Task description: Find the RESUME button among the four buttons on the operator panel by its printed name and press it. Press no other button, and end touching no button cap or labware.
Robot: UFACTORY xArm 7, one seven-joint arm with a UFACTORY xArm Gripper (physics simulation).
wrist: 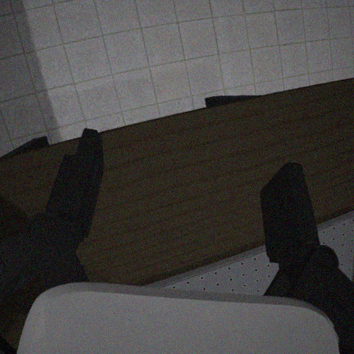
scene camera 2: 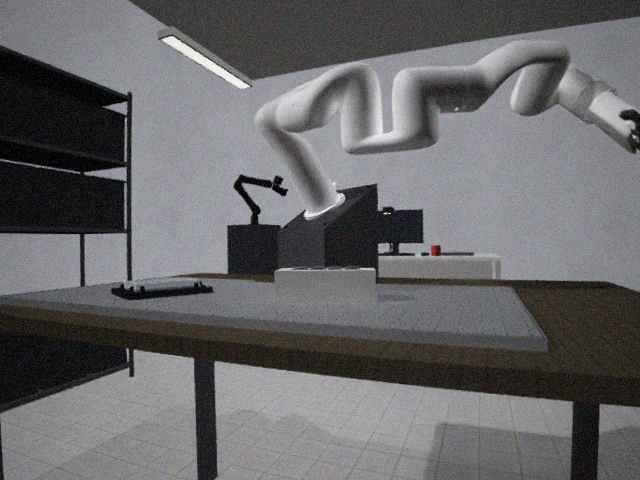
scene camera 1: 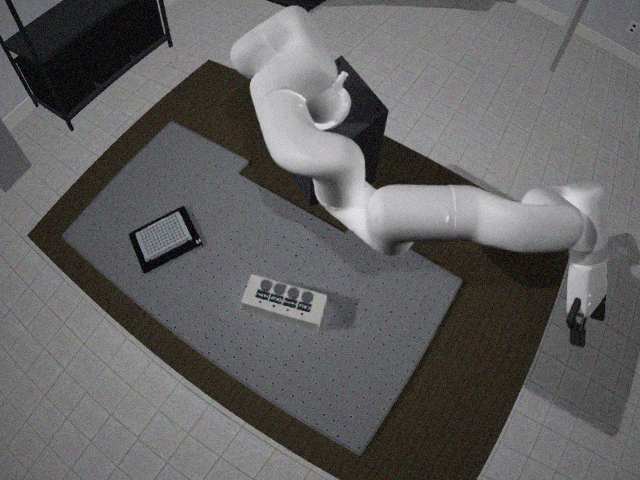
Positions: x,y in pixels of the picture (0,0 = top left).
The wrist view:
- my gripper: 191,162
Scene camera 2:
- white well plate: 181,282
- white operator panel: 291,285
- black holder: 123,293
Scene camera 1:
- my gripper: 587,331
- white well plate: 170,232
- white operator panel: 281,308
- black holder: 146,267
